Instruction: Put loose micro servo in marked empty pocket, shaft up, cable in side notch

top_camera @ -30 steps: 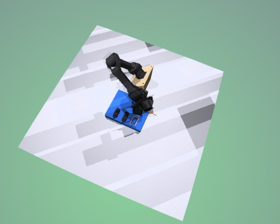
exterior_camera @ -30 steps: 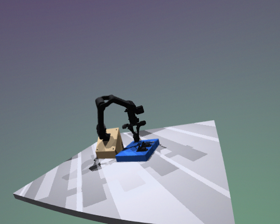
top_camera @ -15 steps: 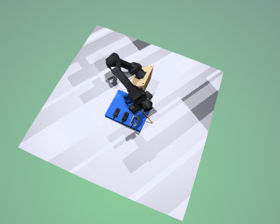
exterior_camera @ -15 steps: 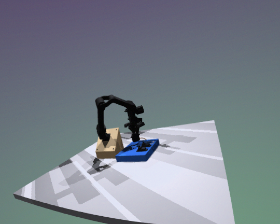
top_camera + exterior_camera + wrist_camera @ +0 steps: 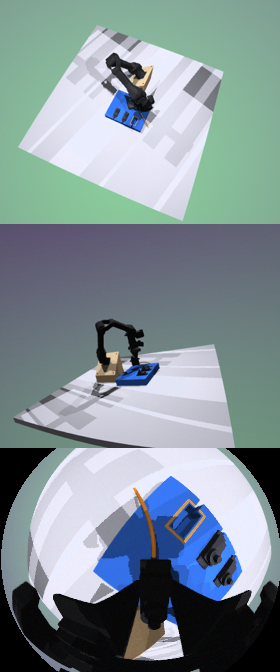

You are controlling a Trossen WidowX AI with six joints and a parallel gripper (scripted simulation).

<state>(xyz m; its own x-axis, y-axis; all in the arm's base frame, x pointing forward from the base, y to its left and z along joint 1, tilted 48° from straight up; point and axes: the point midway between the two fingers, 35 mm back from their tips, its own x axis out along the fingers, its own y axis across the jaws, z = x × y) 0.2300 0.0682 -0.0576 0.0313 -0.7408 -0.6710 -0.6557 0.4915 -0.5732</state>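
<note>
Right now my gripper tip is 10 mm past the blue deck, 70 mm to the left of it and 100 mm above it.
</note>
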